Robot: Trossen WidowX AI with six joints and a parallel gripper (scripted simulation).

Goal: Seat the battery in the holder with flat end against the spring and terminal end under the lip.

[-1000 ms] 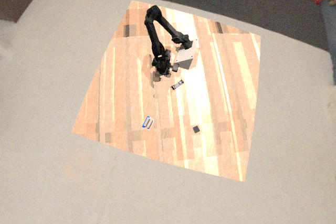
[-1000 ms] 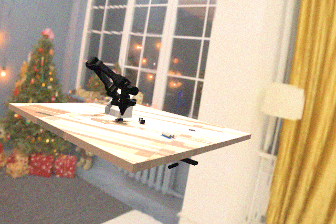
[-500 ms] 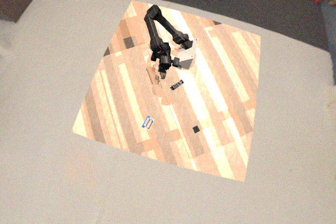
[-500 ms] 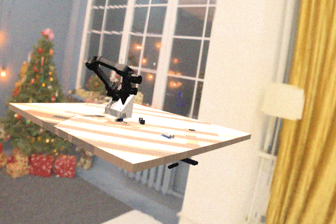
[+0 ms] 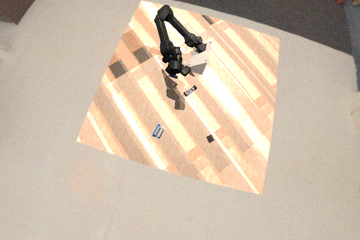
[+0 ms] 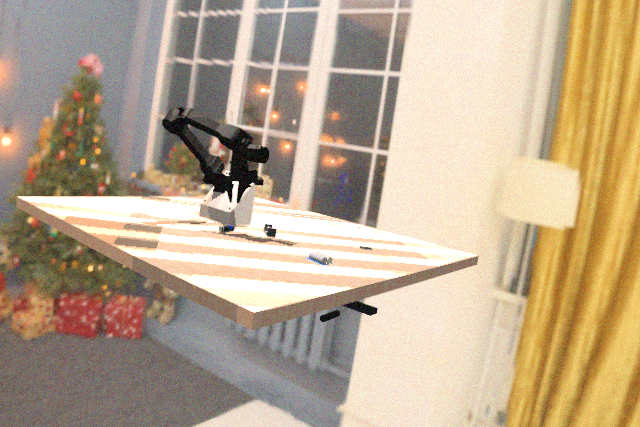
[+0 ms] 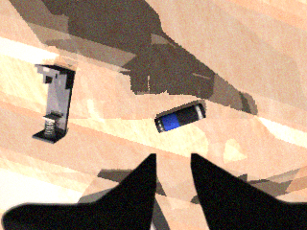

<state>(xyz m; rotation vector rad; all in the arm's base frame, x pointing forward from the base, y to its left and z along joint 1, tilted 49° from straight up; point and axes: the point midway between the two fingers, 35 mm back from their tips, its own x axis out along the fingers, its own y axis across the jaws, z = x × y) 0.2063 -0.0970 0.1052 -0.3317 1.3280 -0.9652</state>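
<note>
Now: the battery 90 mm below my gripper tip, 10 mm to the right of it and 10 mm behind it. The rest, counted from my gripper tip: black square 380 mm ahead, 330 mm to the left, 100 mm below.
</note>
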